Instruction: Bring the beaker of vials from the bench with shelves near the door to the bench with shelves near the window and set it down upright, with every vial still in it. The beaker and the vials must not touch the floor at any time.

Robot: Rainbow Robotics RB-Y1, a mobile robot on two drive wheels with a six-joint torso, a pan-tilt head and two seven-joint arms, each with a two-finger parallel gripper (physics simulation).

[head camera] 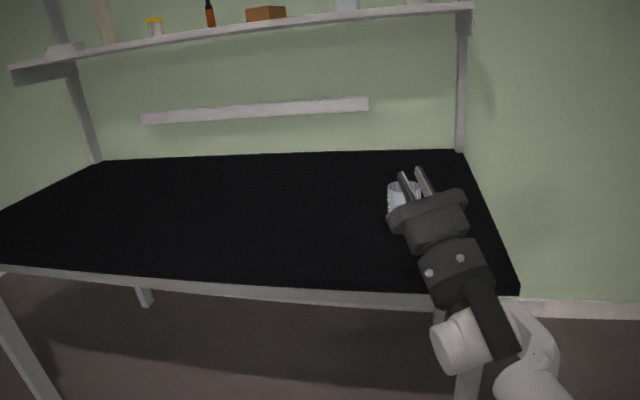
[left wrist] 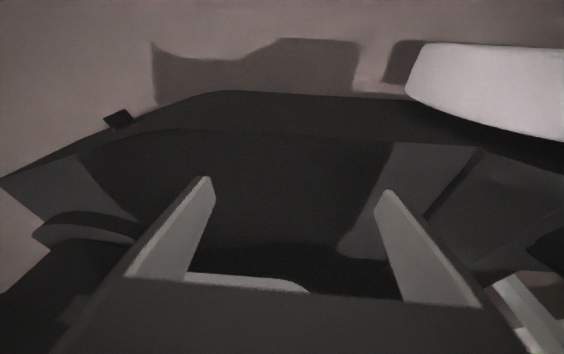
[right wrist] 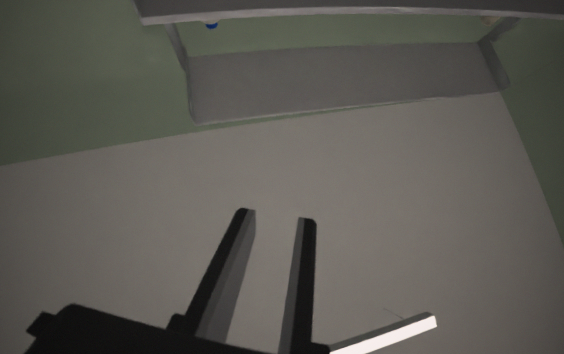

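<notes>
The clear glass beaker (head camera: 393, 194) stands upright on the black bench top (head camera: 225, 210), near its right end. A trace of blue from the vials (head camera: 395, 206) shows low inside it; their number is hidden. My right gripper (head camera: 410, 171) (right wrist: 275, 225) is nearly closed, with a narrow empty gap between its fingers. In the head camera its fingers and palm cover part of the beaker; whether they touch it cannot be told. The beaker does not show in the right wrist view. My left gripper (left wrist: 295, 194) is wide open and empty.
A wall shelf (head camera: 310, 20) above the bench holds a yellow-lidded jar (head camera: 155, 27), an orange bottle (head camera: 210, 18) and a brown box (head camera: 266, 13). A shelf post (head camera: 460, 90) stands behind the beaker, to the right. Robot body parts show near the left gripper.
</notes>
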